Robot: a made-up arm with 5 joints.
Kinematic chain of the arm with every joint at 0, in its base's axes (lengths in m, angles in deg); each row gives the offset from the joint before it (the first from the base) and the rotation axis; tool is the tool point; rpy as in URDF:
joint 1: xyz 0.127 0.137 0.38 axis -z
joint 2: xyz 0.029 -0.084 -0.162 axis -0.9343 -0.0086 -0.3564
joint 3: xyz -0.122 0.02 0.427 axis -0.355 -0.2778 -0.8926
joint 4: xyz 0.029 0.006 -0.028 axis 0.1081 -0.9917 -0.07
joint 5: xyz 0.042 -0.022 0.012 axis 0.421 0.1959 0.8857
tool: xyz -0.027 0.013 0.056 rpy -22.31 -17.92 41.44
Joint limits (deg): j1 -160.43..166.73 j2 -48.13..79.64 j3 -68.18..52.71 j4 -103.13..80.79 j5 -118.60..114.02
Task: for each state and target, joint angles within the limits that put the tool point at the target. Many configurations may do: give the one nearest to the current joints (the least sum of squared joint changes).
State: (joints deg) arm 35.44 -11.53 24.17 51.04 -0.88
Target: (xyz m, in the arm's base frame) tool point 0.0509 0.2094 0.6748
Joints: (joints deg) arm 51.38 6.58 27.61 39.61 8.20
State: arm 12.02 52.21 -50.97 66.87 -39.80
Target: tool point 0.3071 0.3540 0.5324
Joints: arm 47.69 44.32 -55.81 56.24 -58.72
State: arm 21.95 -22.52 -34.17 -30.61 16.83
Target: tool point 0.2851 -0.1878 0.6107
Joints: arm -28.88 -34.15 15.51 -1.49 29.36
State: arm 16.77 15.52 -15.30 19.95 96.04
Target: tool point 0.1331 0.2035 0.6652
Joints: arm 20.10 23.32 -6.75 25.17 96.59
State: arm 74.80 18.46 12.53 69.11 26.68
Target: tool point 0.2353 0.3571 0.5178
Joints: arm 47.56 41.43 29.82 80.79 8.53
